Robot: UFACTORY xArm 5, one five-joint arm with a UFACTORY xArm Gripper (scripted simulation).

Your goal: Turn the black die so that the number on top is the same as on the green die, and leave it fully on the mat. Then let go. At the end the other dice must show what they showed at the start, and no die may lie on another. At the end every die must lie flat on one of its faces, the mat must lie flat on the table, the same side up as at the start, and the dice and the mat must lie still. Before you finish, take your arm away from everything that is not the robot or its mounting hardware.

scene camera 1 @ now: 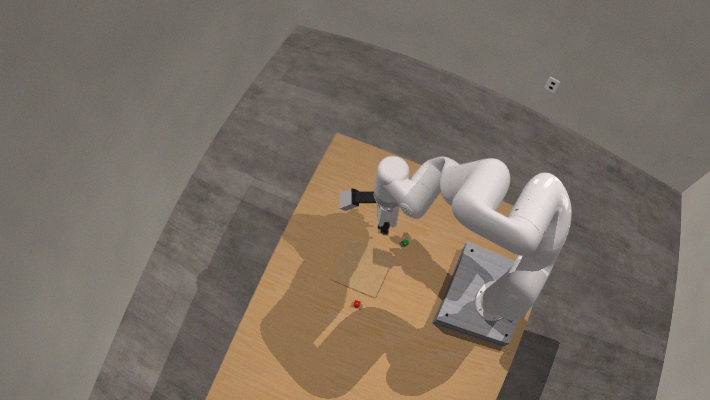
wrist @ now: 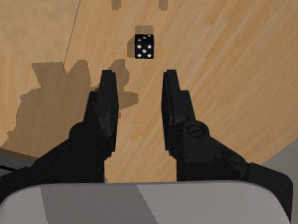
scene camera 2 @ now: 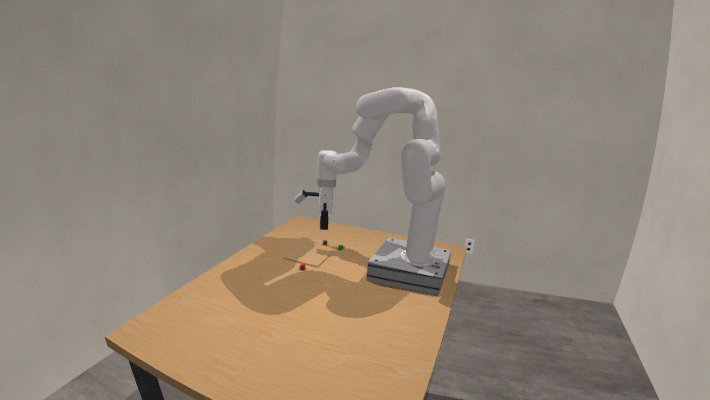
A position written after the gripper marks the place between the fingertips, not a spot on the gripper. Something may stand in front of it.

Observation:
In view: the gripper (scene camera 1: 383,222).
The gripper is seen too in the wrist view (wrist: 139,88).

